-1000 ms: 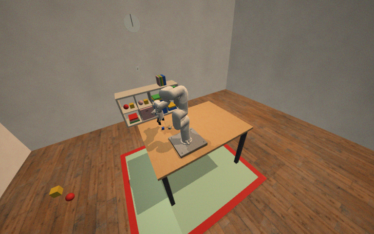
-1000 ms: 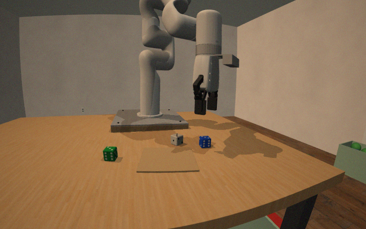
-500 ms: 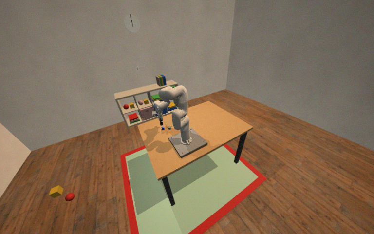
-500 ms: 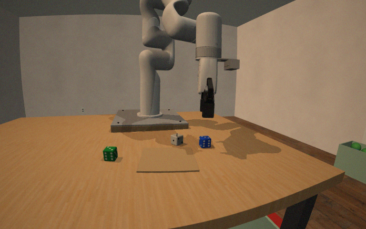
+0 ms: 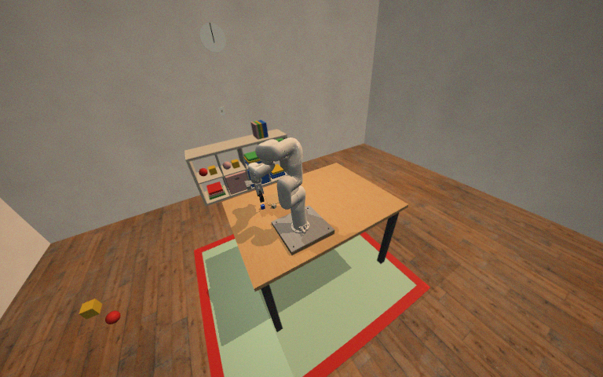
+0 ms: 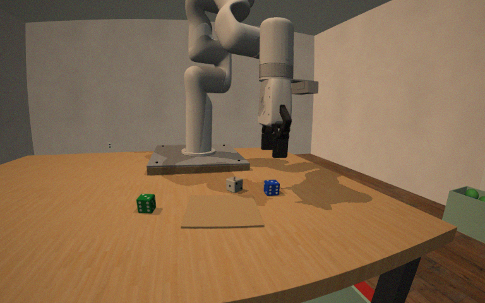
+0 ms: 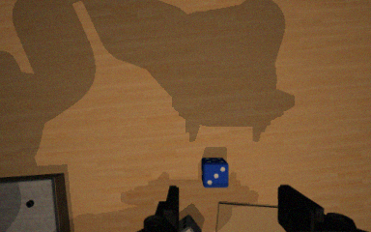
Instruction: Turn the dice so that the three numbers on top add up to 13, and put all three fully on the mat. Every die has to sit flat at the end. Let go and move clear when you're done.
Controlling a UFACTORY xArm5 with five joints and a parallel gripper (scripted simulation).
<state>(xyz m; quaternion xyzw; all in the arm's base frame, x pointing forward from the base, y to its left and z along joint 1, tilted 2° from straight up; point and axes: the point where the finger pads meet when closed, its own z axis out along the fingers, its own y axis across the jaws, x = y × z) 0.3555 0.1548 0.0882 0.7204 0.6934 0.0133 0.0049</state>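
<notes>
My gripper is now 90 mm above the blue die. Also, from my hand: green die (50 mm ahead, 270 mm to the right, 90 mm below); then white die (40 mm behind, 80 mm to the right, 90 mm below); then tan mat (70 mm ahead, 130 mm to the right, 110 mm below).
</notes>
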